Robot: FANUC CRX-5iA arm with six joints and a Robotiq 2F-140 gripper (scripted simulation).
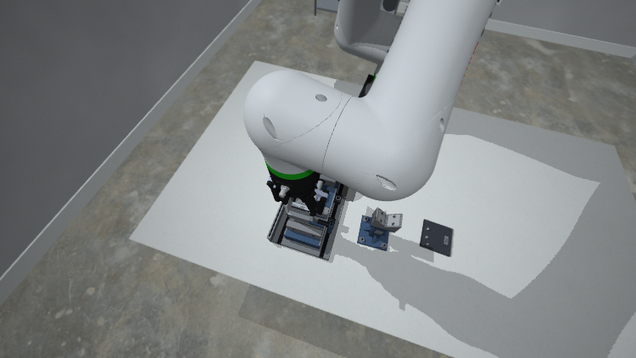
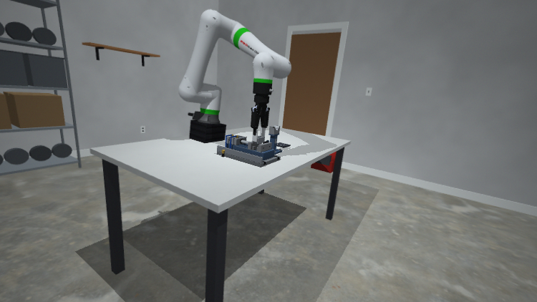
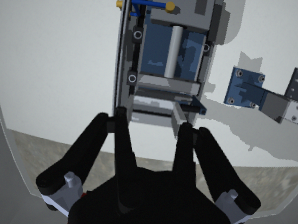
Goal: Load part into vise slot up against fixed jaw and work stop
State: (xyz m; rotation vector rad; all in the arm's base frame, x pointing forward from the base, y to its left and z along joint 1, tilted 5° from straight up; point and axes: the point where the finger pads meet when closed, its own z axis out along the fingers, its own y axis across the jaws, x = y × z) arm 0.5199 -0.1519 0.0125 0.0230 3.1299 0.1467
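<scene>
Right now the air cylinder rod is 90 mm behind my hand, 60 mm below it and 20 mm to the left of it. The rest, counted from my hand: part (20 mm below); then vise (100 mm below, 70 mm behind, 20 mm to the left); then air cylinder (160 mm behind, 60 mm below, 20 mm to the left).
</scene>
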